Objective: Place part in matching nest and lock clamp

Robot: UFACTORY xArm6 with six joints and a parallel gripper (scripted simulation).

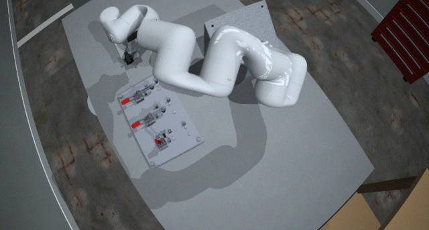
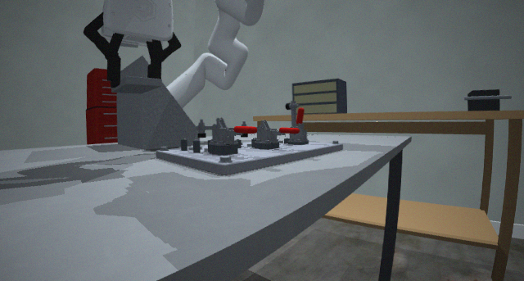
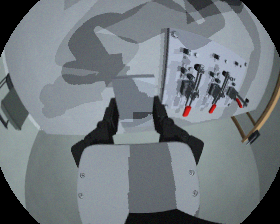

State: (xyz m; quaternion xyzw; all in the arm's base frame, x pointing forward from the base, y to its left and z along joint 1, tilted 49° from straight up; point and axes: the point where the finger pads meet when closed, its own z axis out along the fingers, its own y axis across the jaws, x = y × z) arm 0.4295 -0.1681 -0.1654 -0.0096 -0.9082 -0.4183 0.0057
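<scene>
Now: hand 25 cm to the right of the grey fixture plate, 13 cm above it and 1 cm short of it. Round my hand: grey part: 2 cm below.
</scene>
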